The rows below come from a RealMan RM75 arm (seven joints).
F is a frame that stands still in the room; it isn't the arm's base.
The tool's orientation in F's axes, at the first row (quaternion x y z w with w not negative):
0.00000, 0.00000, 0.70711, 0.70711
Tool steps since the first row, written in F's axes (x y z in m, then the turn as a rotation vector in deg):
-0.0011, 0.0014, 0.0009, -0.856, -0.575, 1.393
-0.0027, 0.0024, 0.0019, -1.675, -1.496, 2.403
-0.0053, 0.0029, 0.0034, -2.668, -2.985, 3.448
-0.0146, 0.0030, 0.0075, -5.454, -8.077, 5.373
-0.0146, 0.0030, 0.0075, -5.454, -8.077, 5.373
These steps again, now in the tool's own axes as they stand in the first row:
0.0014, 0.0011, 0.0009, -0.575, 0.856, 1.393
0.0024, 0.0027, 0.0019, -1.496, 1.675, 2.403
0.0029, 0.0053, 0.0034, -2.985, 2.668, 3.448
0.0030, 0.0146, 0.0075, -8.077, 5.454, 5.373
0.0030, 0.0146, 0.0075, -8.077, 5.454, 5.373

